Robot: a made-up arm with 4 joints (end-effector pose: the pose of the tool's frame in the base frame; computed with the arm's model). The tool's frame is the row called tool.
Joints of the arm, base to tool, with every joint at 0 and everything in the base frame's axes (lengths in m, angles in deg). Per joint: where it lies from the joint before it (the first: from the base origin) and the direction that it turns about. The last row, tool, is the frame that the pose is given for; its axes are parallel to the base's.
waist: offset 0 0 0.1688 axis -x
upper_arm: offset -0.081 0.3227 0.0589 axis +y
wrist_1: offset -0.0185 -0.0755 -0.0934 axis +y
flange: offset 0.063 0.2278 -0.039 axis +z
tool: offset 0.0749 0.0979 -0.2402
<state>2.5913 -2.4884 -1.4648 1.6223</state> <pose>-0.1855 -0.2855 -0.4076 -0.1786 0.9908 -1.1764</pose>
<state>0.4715 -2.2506 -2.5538 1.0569</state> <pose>-0.2734 0.5528 -0.0423 0.4039 1.4544 0.5042</pose>
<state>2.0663 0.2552 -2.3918 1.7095</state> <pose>0.1370 -0.1795 -0.3431 1.5392 -0.0441 -1.7159</pose>
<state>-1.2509 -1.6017 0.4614 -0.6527</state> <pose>0.3426 0.0721 0.6793 1.4400 -0.6084 -1.2289</pose>
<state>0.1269 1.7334 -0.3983 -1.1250</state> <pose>-0.3988 0.4268 -0.0384 -0.8469 1.1306 -1.0283</pose>
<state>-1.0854 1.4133 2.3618 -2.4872</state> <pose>-0.0618 -0.1233 0.6315 -2.1006 0.2790 1.0482</pose>
